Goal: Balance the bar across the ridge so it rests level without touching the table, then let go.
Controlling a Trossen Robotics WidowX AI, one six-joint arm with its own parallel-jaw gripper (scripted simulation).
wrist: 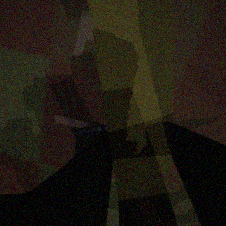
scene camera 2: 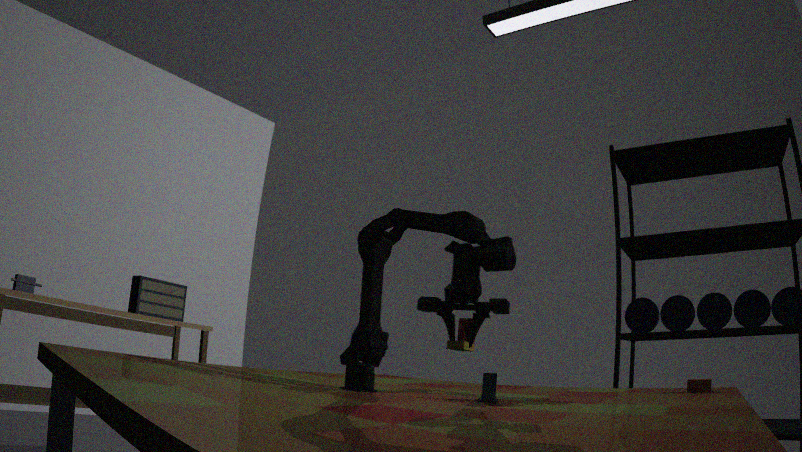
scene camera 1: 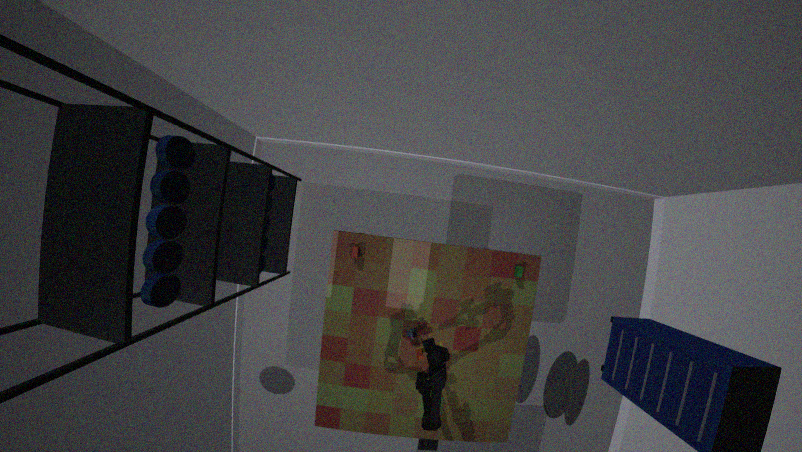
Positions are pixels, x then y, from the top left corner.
My gripper [scene camera 2: 461,347] carries a bar.
